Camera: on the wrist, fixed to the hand. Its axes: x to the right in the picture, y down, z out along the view.
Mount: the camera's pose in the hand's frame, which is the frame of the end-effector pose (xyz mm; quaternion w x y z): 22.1 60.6 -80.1 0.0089 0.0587 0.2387 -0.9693
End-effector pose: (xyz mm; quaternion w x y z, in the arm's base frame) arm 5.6 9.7 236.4 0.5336 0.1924 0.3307 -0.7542
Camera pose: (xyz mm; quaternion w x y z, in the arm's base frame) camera 49.2 38.3 147.8 0.8165 0.1075 -0.2725 0.4974
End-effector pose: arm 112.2 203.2 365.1 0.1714 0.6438 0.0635 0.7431
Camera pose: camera 20.9 164.2 391.8 0.6688 -0.2231 0.7091 -0.0096
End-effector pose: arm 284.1 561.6 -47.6 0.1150 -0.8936 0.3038 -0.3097
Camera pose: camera 219.4 498.8 1.8 0.3192 0.2218 0.8542 0.3454
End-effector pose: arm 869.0 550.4 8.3 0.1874 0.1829 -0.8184 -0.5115
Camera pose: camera 883.0 502.8 98.4 0.3095 -0.9280 -0.1847 0.0945
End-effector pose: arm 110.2 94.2 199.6 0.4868 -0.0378 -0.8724 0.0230
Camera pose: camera 169.4 156.8 255.7 0.2371 0.8683 0.0731 -0.4295
